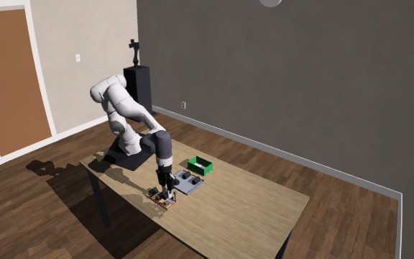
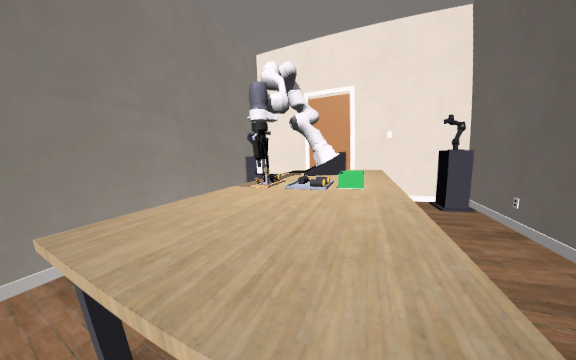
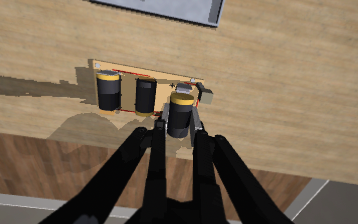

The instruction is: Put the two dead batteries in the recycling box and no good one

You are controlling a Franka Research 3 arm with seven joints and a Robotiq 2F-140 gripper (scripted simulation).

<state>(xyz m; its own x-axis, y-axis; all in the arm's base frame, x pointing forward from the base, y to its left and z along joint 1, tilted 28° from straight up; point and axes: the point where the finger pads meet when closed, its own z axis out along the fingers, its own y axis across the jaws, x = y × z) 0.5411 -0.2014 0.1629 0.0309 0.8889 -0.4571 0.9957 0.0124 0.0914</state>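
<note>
Now: hand 4 cm to the right of the bulb, 3 cm short of it and 2 cm above it. Also, from my hand: green recycling box 41 cm to the left, 8 cm below, 5 cm behind; grey tray 23 cm to the left, 9 cm below, 4 cm behind.
</note>
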